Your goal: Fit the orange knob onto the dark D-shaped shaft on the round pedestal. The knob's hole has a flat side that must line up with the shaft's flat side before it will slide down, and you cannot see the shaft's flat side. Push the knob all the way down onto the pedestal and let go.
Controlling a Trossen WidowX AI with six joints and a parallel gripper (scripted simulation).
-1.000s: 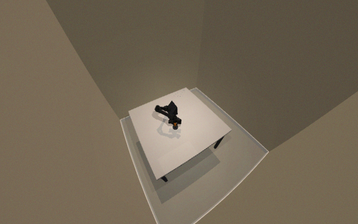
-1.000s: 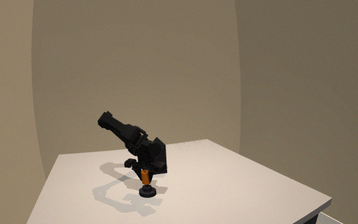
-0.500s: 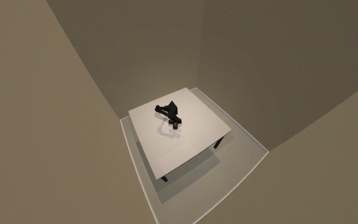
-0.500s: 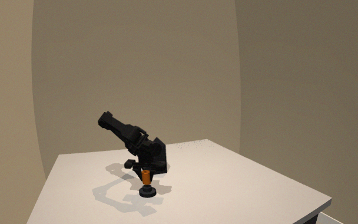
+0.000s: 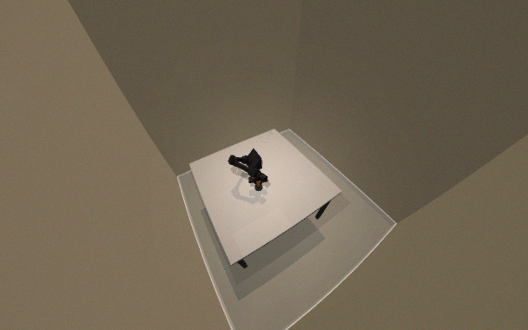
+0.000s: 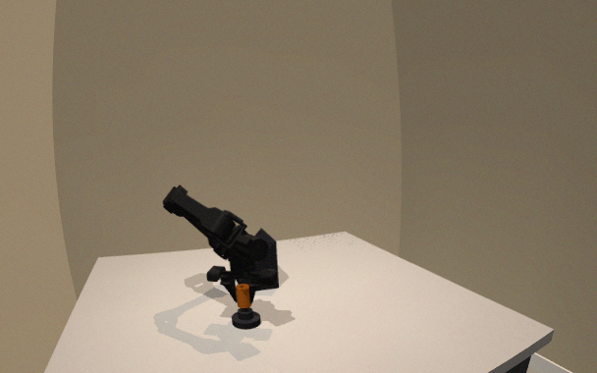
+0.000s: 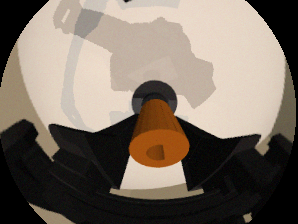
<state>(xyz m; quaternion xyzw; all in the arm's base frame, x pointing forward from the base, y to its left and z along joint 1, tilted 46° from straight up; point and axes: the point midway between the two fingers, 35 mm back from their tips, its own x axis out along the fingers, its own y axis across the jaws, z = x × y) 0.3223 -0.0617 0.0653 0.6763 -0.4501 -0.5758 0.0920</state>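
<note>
The orange knob is 2 cm above my gripper tip. Also, from my gripper tip: dark round pedestal 4 cm below.
</note>
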